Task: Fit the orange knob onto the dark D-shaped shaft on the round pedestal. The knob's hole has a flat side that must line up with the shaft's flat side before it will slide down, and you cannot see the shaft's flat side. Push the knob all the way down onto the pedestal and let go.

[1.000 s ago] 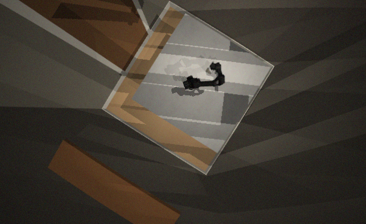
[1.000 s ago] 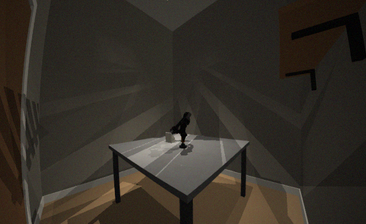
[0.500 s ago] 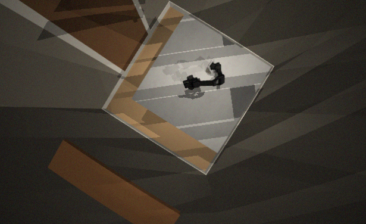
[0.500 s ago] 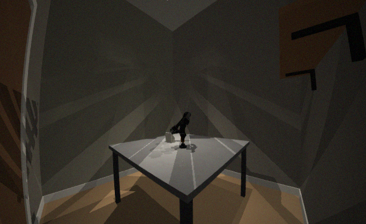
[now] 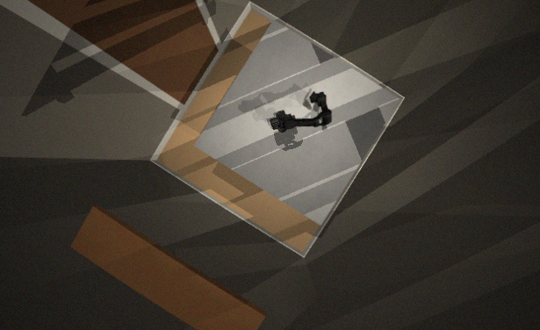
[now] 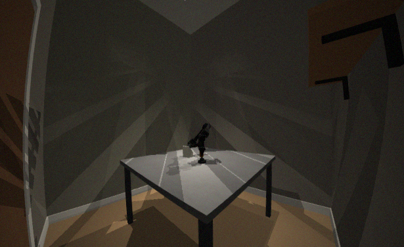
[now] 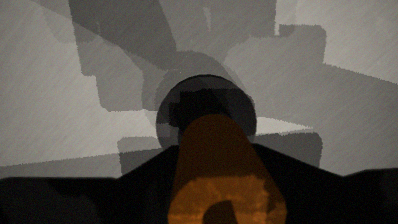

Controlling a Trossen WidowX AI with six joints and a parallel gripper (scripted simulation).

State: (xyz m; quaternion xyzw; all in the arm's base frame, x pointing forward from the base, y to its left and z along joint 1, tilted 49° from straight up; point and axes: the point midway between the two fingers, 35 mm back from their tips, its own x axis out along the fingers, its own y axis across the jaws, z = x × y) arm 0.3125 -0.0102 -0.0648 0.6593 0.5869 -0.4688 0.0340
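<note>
My gripper tip is now 40 mm above the dark round pedestal. The rest, counted from my gripper tip: orange knob: 20 mm above.
</note>
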